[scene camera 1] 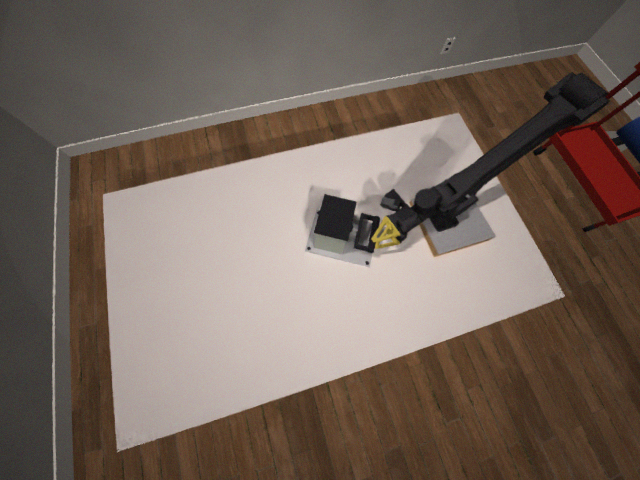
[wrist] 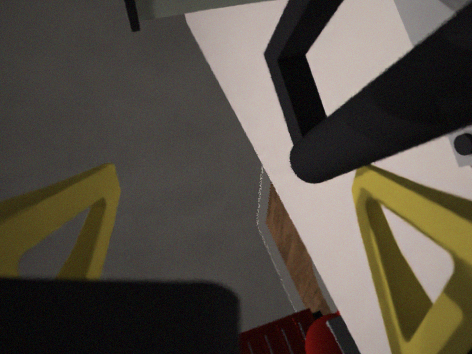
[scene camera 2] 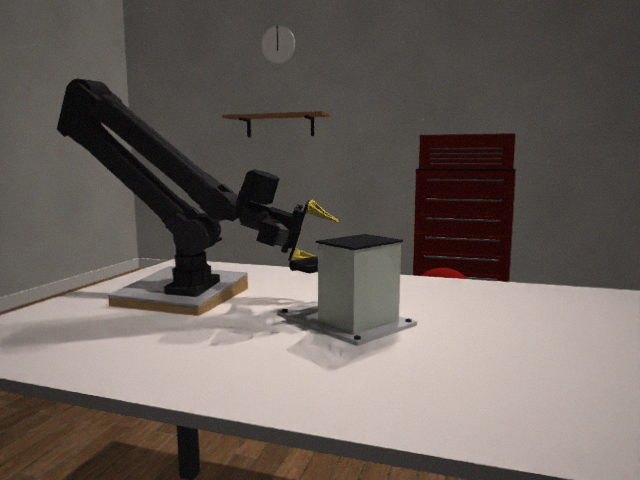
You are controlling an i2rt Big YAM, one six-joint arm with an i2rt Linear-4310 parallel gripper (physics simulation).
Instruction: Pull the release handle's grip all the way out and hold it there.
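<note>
The release handle [scene camera 1: 364, 248] [scene camera 2: 303, 265] [wrist: 390, 105], a black loop with a rounded grip bar, sticks out from the arm-facing side of the pale green box [scene camera 1: 330, 243] [scene camera 2: 356, 289] with a black lid. My gripper [scene camera 1: 379, 240] [scene camera 2: 327, 238] [wrist: 235, 176] is open, its yellow fingers wide apart and empty. In scene camera 2, one finger is above the handle's level and the other is close by the grip. In the wrist view, the grip slants from the upper right to just above the right fingertip, off the middle of the gap. Whether they touch is unclear.
The box stands on a grey bolted plate [scene camera 1: 356, 259] [scene camera 2: 379, 331] on the white table [scene camera 1: 232, 335] [scene camera 2: 491, 372]. The arm's base board [scene camera 1: 460, 232] [scene camera 2: 139, 289] lies on the handle's side. A red cart [scene camera 1: 599, 170] and a red tool cabinet [scene camera 2: 465, 206] stand beyond the table.
</note>
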